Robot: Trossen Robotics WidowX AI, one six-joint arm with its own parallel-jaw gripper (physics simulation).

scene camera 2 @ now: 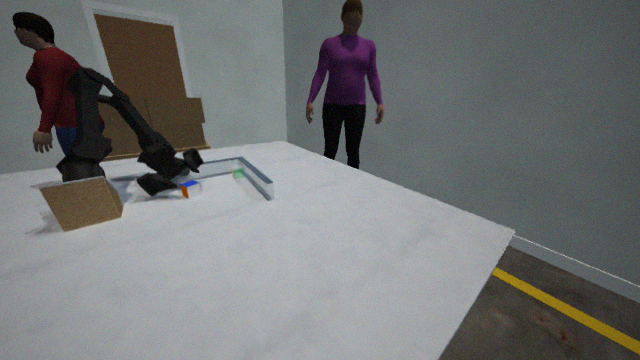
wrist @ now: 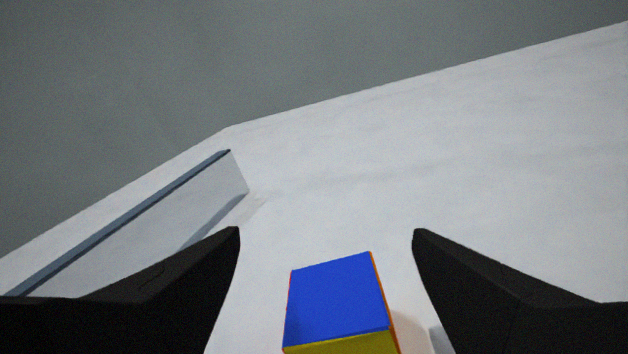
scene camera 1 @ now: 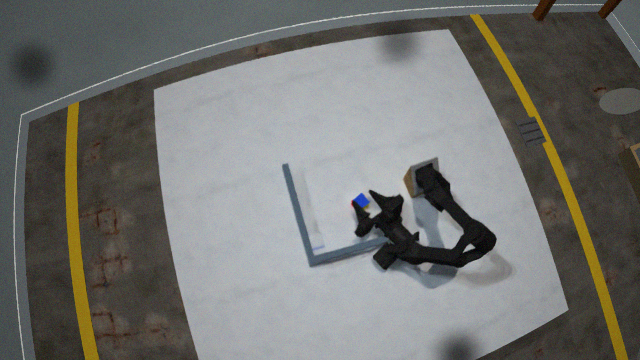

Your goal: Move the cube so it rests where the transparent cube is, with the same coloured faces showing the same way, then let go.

Observation:
In view: my gripper (scene camera 2: 187,178).
My gripper shows as well in the wrist view (wrist: 326,237) and in scene camera 1 (scene camera 1: 361,195).

